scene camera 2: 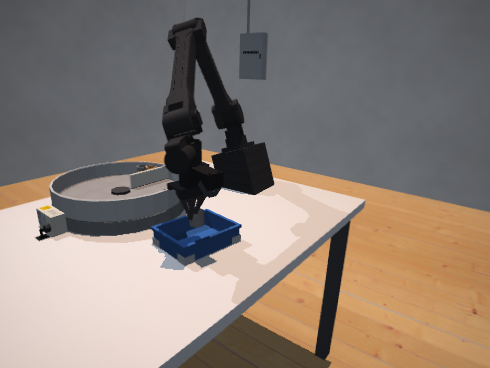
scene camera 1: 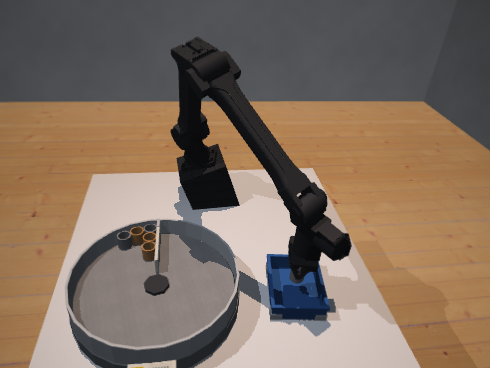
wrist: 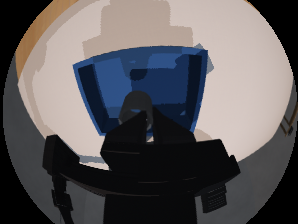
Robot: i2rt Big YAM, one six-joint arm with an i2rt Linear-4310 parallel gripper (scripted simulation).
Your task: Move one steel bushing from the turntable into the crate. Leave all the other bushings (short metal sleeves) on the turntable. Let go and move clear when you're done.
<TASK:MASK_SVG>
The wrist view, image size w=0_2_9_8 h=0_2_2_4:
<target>my gripper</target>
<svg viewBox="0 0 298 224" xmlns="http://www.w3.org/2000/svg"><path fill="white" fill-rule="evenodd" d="M235 156L228 156L221 139L197 142L193 132L164 116L156 107L153 107L154 144L146 144L147 111L140 111L136 116L109 131L105 136L100 155L112 171L76 163L69 155L66 155L59 173L81 188L105 197L103 224L197 224L195 197L204 195L222 186L241 173Z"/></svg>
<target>grey steel bushing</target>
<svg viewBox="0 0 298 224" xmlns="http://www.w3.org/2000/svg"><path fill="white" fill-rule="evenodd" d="M132 91L125 96L118 117L119 124L121 125L138 113L131 111L131 109L147 111L147 130L149 130L153 125L152 100L146 92L140 90Z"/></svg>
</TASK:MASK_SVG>
